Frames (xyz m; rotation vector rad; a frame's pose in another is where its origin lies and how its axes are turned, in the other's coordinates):
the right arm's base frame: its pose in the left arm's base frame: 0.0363 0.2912 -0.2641 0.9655 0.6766 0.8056
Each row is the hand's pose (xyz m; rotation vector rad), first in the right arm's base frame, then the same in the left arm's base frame.
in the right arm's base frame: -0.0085 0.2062 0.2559 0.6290 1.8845 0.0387
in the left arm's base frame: 0.1770 0.2406 0.0287 0.4699 2.6334 1.4793
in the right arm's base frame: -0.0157 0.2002 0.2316 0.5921 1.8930 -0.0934
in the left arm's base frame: 0.1555 0.2433 0.0142 0.3716 2.6574 1.3490
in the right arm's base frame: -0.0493 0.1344 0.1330 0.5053 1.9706 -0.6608
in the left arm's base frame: 0.0777 0.2366 -0.0811 -0.0385 2.7928 0.7776
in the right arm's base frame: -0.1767 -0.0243 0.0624 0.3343 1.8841 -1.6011
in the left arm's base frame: -0.0016 0.1084 -0.2350 -0.6100 2.6922 -0.1827
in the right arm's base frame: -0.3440 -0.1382 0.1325 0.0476 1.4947 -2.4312
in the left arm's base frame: -0.0029 -0.1000 -0.2844 -1.0262 2.2185 -0.9791
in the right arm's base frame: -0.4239 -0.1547 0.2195 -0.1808 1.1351 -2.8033
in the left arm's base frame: 0.0284 -0.2104 -0.2518 -1.1852 1.8294 -1.3138
